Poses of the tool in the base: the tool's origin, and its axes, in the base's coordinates. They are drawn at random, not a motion.
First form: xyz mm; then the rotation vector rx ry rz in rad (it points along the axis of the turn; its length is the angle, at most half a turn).
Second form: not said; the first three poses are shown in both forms.
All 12 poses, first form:
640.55, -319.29, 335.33, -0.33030, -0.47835, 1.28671
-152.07, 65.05, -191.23, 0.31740, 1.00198, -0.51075
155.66, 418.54, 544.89, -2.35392, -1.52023, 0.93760
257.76, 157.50, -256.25, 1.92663, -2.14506, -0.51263
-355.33, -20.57, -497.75, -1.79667, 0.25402, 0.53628
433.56, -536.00, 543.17, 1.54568, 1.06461, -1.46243
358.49, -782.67, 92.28, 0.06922, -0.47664, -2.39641
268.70, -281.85, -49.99, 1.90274, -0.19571, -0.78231
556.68, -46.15, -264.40, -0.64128, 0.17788, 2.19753
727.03, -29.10, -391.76, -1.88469, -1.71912, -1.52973
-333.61, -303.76, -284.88, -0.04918, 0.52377, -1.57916
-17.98, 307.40, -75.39, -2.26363, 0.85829, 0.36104
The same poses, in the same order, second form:
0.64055, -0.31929, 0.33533, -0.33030, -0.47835, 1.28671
-0.15207, 0.06505, -0.19123, 0.31740, 1.00198, -0.51075
0.15566, 0.41854, 0.54489, -2.35392, -1.52023, 0.93760
0.25776, 0.15750, -0.25625, 1.92663, -2.14506, -0.51263
-0.35533, -0.02057, -0.49775, -1.79667, 0.25402, 0.53628
0.43356, -0.53600, 0.54317, 1.54568, 1.06461, -1.46243
0.35849, -0.78267, 0.09228, 0.06922, -0.47664, -2.39641
0.26870, -0.28185, -0.04999, 1.90274, -0.19571, -0.78231
0.55668, -0.04615, -0.26440, -0.64128, 0.17788, 2.19753
0.72703, -0.02910, -0.39176, -1.88469, -1.71912, -1.52973
-0.33361, -0.30376, -0.28488, -0.04918, 0.52377, -1.57916
-0.01798, 0.30740, -0.07539, -2.26363, 0.85829, 0.36104

